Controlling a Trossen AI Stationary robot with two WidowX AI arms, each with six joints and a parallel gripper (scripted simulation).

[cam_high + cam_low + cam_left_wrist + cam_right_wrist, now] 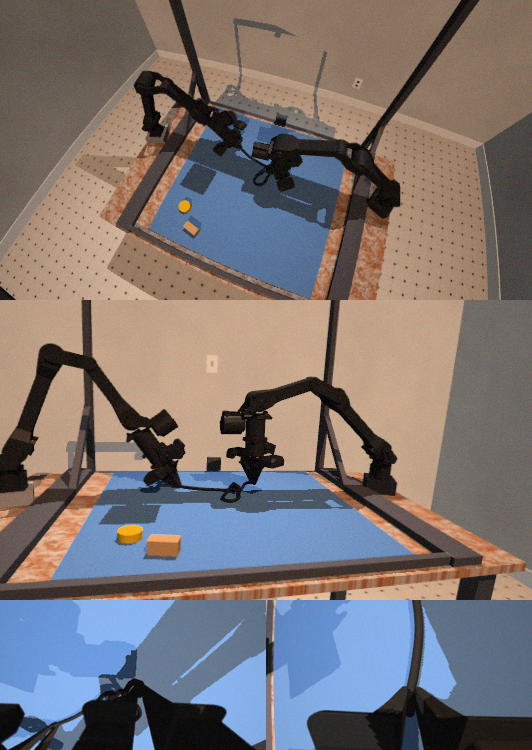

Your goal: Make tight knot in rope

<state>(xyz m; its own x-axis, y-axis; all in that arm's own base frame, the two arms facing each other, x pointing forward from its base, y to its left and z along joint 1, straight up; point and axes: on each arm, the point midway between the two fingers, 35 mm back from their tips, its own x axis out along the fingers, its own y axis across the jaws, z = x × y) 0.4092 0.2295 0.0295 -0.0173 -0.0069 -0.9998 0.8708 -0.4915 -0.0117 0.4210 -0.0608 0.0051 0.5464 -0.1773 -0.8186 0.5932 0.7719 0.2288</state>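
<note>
My left hand is 70 mm short of the blue mat, 80 mm to the left of it and 70 mm above it. The rest, counted from my left hand: yellow disc (260 mm ahead, 330 mm to the right, 60 mm below); then orange block (330 mm ahead, 260 mm to the right, 50 mm below).
</note>
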